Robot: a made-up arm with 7 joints.
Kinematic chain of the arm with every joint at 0, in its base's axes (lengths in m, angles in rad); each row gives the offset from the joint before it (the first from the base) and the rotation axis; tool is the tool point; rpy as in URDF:
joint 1: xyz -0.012 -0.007 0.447 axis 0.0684 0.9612 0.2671
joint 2: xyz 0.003 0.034 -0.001 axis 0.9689 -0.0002 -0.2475
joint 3: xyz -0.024 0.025 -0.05 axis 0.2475 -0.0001 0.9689
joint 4: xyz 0.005 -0.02 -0.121 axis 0.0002 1 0
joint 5: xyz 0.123 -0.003 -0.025 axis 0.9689 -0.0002 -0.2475
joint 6: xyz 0.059 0 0.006 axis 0.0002 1 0
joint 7: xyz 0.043 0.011 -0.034 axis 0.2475 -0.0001 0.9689
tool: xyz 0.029 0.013 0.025 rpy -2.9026 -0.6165 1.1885
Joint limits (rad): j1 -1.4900..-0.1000 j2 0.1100..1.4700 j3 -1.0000..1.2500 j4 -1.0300..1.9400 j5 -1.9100..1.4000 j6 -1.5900..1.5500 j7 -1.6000..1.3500
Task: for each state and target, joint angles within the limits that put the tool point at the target. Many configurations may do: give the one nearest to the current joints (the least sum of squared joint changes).
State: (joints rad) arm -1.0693 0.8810 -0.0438 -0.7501 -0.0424 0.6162 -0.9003
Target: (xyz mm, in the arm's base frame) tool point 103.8 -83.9 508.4
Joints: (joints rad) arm -1.0095 0.8595 -0.4756 -0.9644 -0.0661 0.5475 -0.9540
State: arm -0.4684 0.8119 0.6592 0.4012 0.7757 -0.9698 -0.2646
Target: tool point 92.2 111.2 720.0
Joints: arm -0.9624 1.4700 0.8005 0.0505 0.7031 -0.7749 -0.2681
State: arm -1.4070 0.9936 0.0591 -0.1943 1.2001 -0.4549 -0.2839
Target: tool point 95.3 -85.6 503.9
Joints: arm -1.1900 1.0959 -0.2059 -0.8067 1.0876 -0.6938 -0.2233
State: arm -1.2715 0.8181 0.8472 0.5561 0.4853 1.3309 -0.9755
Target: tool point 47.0 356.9 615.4
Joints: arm -1.3564 1.2385 1.1645 0.4616 0.5533 1.2761 -0.9330
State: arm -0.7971 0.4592 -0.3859 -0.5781 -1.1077 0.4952 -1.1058
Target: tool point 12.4 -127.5 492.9
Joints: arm -1.0512 0.1960 -0.9045 -0.9207 -1.1276 0.5694 -1.1231
